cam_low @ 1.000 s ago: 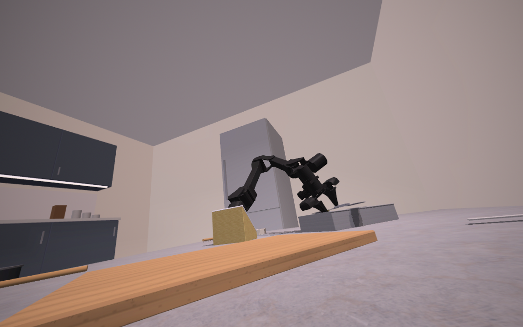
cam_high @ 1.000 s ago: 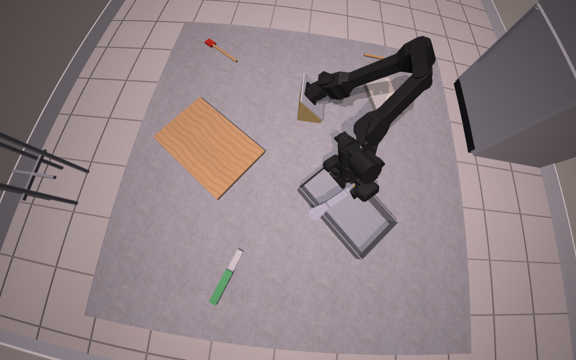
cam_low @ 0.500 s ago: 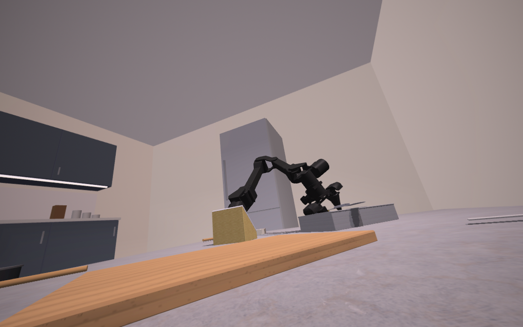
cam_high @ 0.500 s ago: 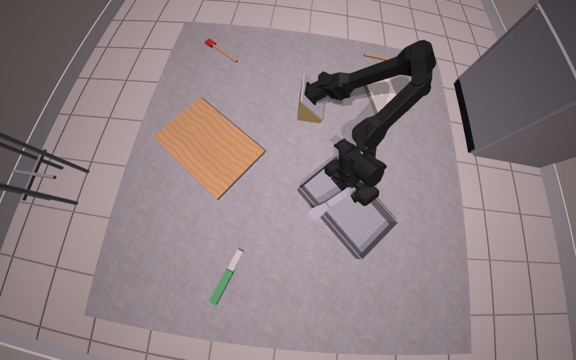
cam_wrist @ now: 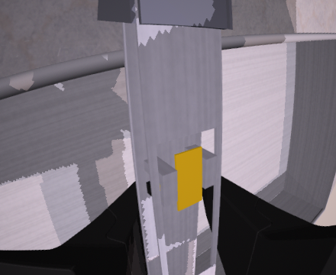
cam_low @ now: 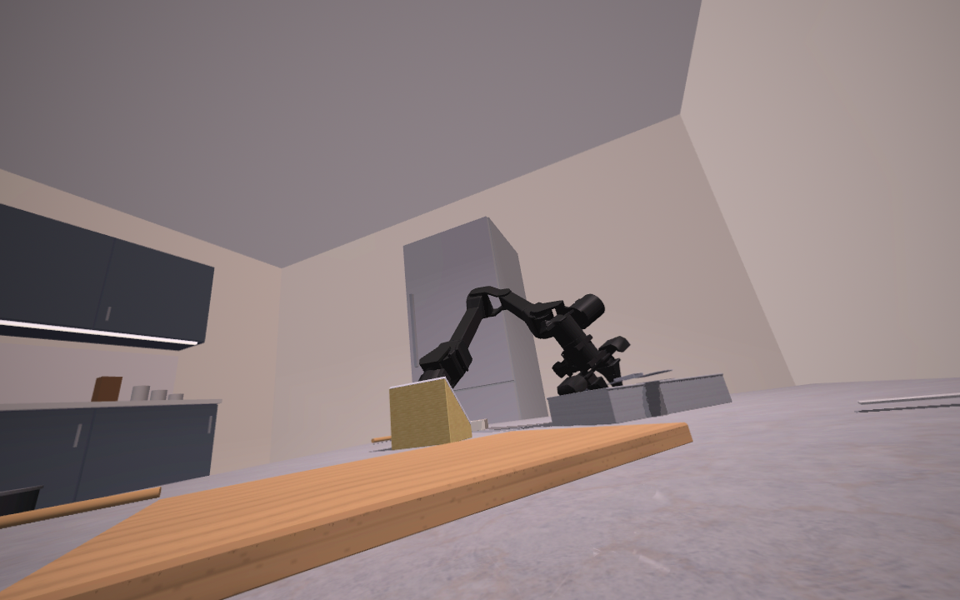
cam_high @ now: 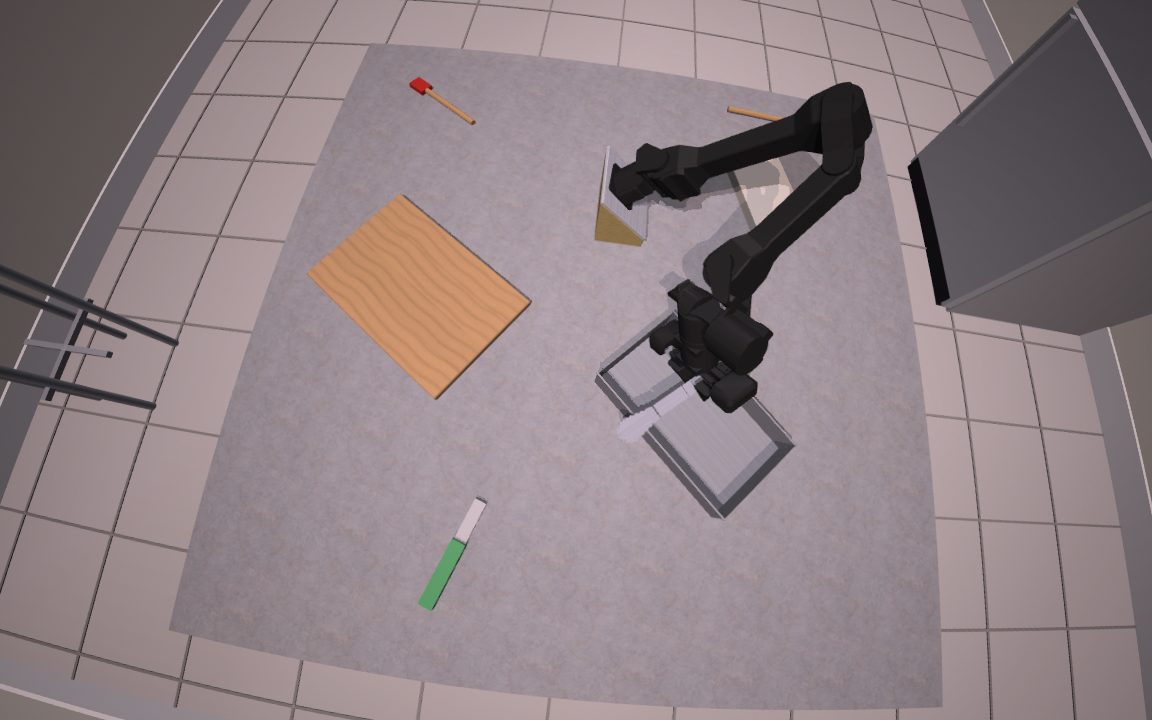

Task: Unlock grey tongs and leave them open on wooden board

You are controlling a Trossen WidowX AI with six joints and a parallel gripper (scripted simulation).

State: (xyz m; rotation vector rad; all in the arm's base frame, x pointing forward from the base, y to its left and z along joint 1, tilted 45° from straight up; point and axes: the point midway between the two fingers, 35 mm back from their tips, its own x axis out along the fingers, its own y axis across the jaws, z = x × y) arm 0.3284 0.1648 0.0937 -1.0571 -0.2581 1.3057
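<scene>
Now: the roasting tin 3 cm ahead of my gripper tip and 1 cm to the right of it. Also, from my gripper tip: cream block 47 cm behind, 12 cm to the left, 2 cm below; yellow lock piece 3 cm behind, 3 cm above; wooden board 11 cm behind, 53 cm to the right, 2 cm below.
</scene>
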